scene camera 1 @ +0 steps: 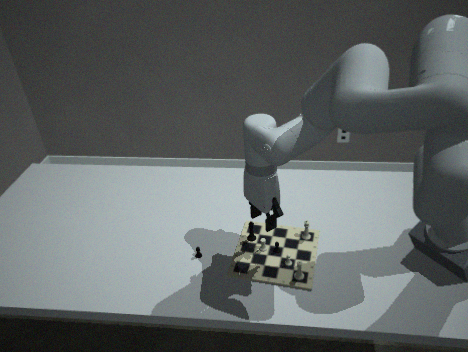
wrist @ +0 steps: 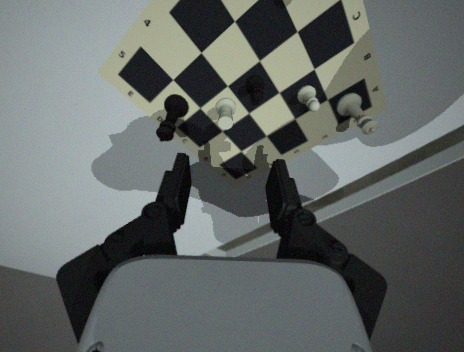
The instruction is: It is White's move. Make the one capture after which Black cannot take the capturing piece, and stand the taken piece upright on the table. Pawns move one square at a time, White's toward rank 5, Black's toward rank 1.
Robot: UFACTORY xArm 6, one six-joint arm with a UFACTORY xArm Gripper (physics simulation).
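Pixels of known places: gripper, fingertip midpoint: (scene camera 1: 263,222) (wrist: 230,170); arm's base, link origin: (scene camera 1: 454,228).
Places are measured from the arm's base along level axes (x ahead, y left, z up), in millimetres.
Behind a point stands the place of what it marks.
The chessboard (scene camera 1: 315,250) @(z -106, x 326, y 25 mm) (wrist: 111,72) @(z -106, x 526, y -58 mm) lies on the table. A tall black piece (scene camera 1: 251,231) @(z -77, x 505, y 10 mm) (wrist: 172,117) @(z -74, x 501, y 5 mm) stands near its edge. Beside it is a flat-topped white piece (scene camera 1: 263,244) @(z -87, x 465, y 45 mm) (wrist: 226,113) @(z -79, x 461, y 37 mm), then a black pawn (scene camera 1: 277,248) @(z -95, x 427, y 46 mm) (wrist: 255,88) @(z -85, x 427, y 37 mm). A small white piece (scene camera 1: 288,261) @(z -95, x 392, y 88 mm) and two tall white pieces (scene camera 1: 306,231) @(z -81, x 354, y -19 mm) (scene camera 1: 299,271) @(z -83, x 361, y 129 mm) also stand on the board. In the wrist view, a white pawn (wrist: 308,97) @(z -92, x 393, y 80 mm) and a tall white piece (wrist: 356,111) @(z -83, x 361, y 119 mm) show at the right. My gripper (scene camera 1: 263,219) @(z -9, x 464, y 45 mm) (wrist: 230,170) @(z -9, x 464, y 45 mm) is open and empty, above the board's far edge, higher than the pieces.
A black pawn (scene camera 1: 198,252) @(z -98, x 637, y 93 mm) stands upright on the table (scene camera 1: 100,210) @(z -113, x 1009, y -51 mm), left of the board. The robot's base (scene camera 1: 440,257) @(z -59, x 27, y 46 mm) is at the right. A raised strip (scene camera 1: 150,161) runs along the table's back by the wall. Arm shadows cover part of the board and table.
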